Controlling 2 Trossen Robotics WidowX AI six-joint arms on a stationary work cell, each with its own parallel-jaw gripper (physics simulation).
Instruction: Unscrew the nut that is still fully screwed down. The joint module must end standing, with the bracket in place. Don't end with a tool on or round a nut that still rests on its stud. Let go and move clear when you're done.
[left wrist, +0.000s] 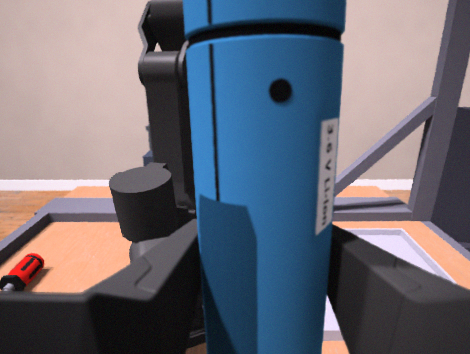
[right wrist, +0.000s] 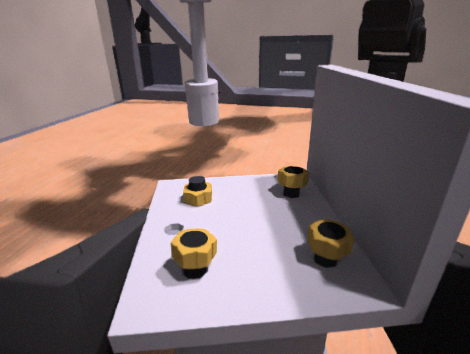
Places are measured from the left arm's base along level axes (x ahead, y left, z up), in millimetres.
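Pixels of known places: left gripper, fingertip midpoint: (left wrist: 259, 231); right gripper, fingertip midpoint: (right wrist: 246, 217).
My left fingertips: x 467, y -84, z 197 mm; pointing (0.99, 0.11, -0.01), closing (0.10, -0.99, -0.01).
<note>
For each thing: its top centre in the pictures, then the offset to it from my left fingertips. "*": a spot on its surface instead.
- blue power driver at a spot on its surface: (left wrist: 267, 150) * dx -35, dy -1, dz +40 mm
- joint module at its top centre: (right wrist: 252, 202) dx +18, dy +35, dz -142 mm
- far left yellow nut at its top centre: (right wrist: 197, 186) dx +11, dy +11, dz -145 mm
- far right nut at its top centre: (right wrist: 293, 169) dx -7, dy +42, dz -140 mm
- red screwdriver at its top centre: (left wrist: 12, 273) dx +180, dy +318, dz -187 mm
A blue power driver (left wrist: 267, 150) stands upright between the fingers of my left gripper (left wrist: 259, 231), which is shut on it. Its grey socket (right wrist: 202, 102) hangs in the air beyond the bracket in the right wrist view. The grey L-shaped bracket (right wrist: 240, 295) lies on the joint module (right wrist: 250, 345), of which a strip shows below. The far left yellow nut (right wrist: 198, 193) sits low, its black stud poking out above. The near left nut (right wrist: 194, 249), near right nut (right wrist: 330, 240) and far right nut (right wrist: 293, 177) sit high on their studs. My right gripper (right wrist: 246, 217) is shut on the joint module; its fingertips are hidden under the bracket.
A red screwdriver (left wrist: 25, 270) lies at the left in the left wrist view. A white tray (left wrist: 370, 231) lies at the right. The right arm (left wrist: 170, 115) stands behind the driver. Grey frame posts (left wrist: 440, 100) (right wrist: 125, 50) rise at the edges.
</note>
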